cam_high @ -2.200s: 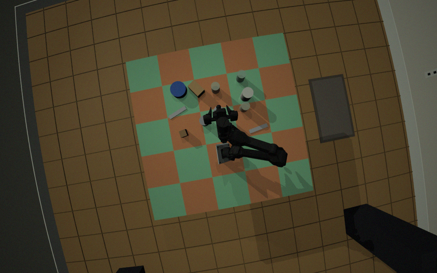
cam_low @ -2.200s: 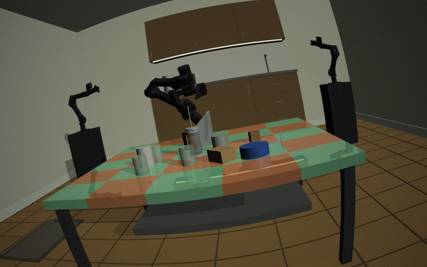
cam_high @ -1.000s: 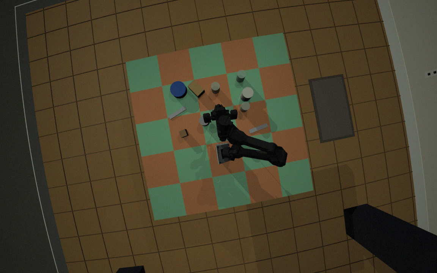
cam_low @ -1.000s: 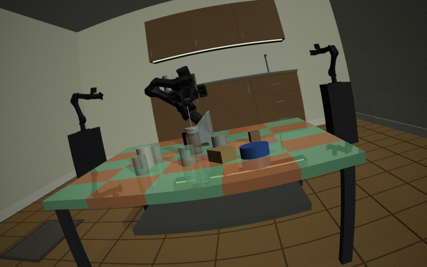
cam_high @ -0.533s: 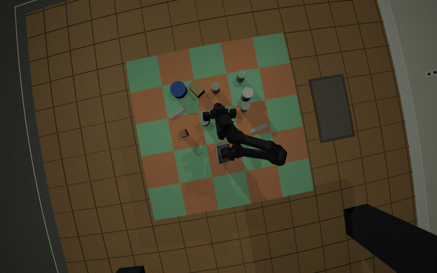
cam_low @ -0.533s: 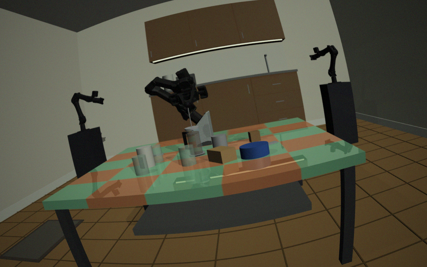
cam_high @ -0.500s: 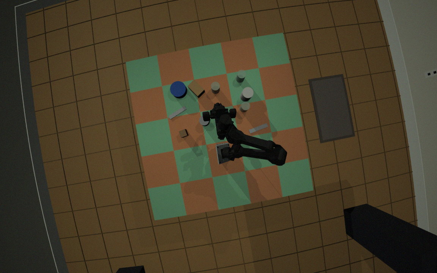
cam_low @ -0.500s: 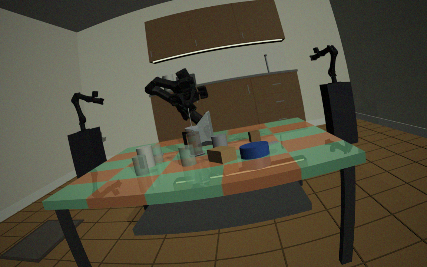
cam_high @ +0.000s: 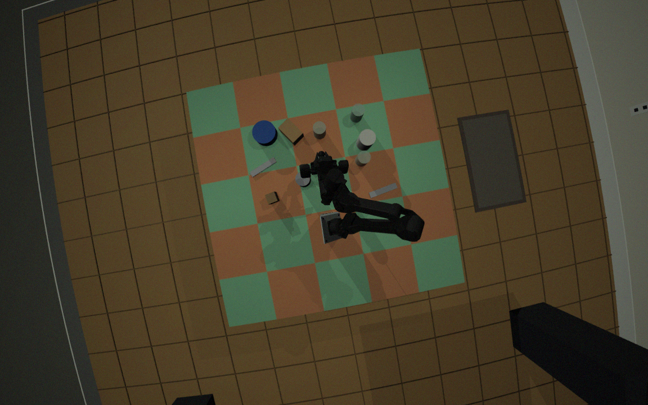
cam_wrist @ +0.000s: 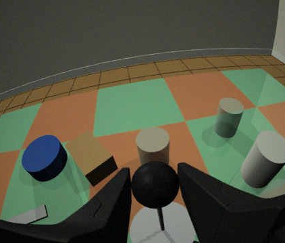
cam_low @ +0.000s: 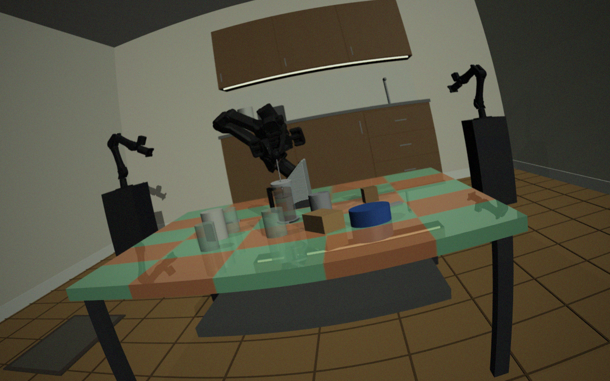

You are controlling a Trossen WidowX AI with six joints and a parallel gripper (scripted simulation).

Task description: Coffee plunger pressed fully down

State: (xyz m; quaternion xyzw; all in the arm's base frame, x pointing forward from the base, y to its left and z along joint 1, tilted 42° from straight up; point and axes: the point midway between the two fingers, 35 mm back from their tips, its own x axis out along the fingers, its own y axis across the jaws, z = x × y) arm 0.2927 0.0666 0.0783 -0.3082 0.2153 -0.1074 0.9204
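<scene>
The coffee press lies 3 cm behind my gripper tip, 1 cm to the right of it and 11 cm below it. Also, from my gripper tip: blue round tin: 20 cm ahead, 26 cm to the left, 21 cm below; then small brown cube: 13 cm behind, 28 cm to the left, 20 cm below.
</scene>
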